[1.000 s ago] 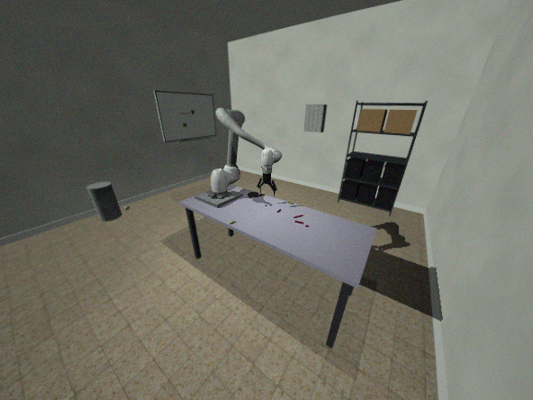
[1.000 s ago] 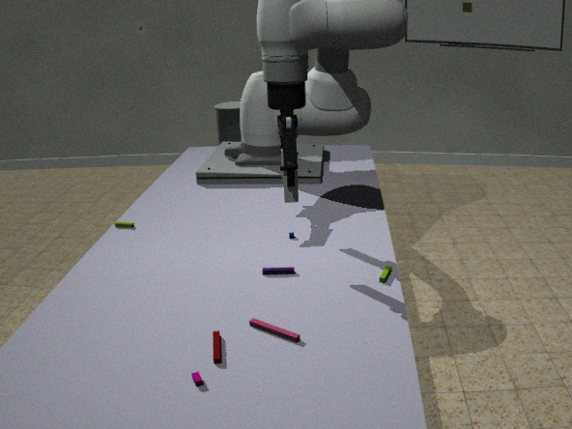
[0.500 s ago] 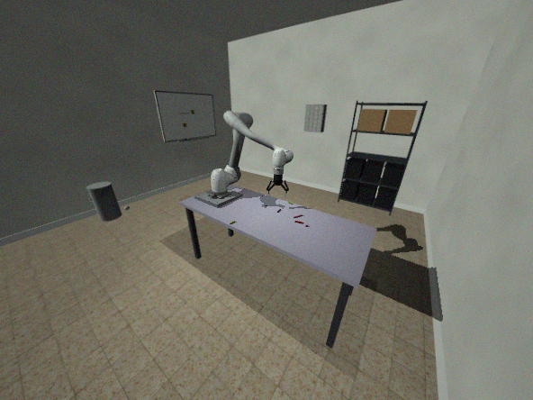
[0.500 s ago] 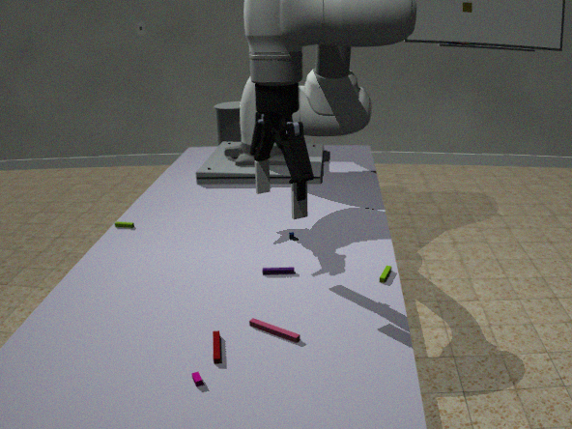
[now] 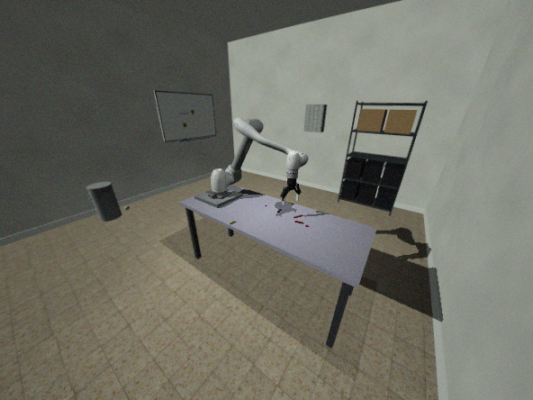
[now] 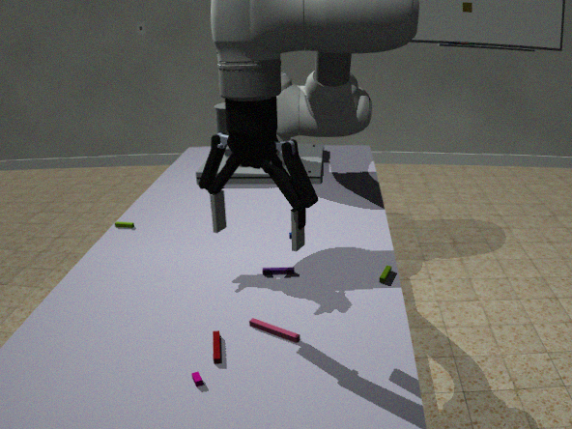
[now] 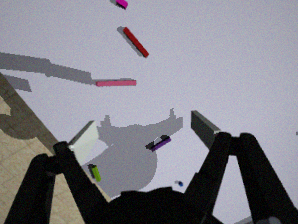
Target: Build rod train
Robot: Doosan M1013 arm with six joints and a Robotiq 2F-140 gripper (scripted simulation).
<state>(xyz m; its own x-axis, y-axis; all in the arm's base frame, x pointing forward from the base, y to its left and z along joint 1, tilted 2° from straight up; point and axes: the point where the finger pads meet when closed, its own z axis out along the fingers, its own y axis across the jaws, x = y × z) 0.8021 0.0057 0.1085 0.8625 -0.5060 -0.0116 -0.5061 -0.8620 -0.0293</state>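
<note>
Right now my hand is 190 mm short of the magenta rod, 90 mm to the left of it and 140 mm above it. The rest, counted from my hand: red rod (110 mm ahead, 70 mm to the right, 140 mm below); then purple rod (120 mm behind, 30 mm to the left, 140 mm below); then pink rod (70 mm ahead, 20 mm to the left, 140 mm below).
</note>
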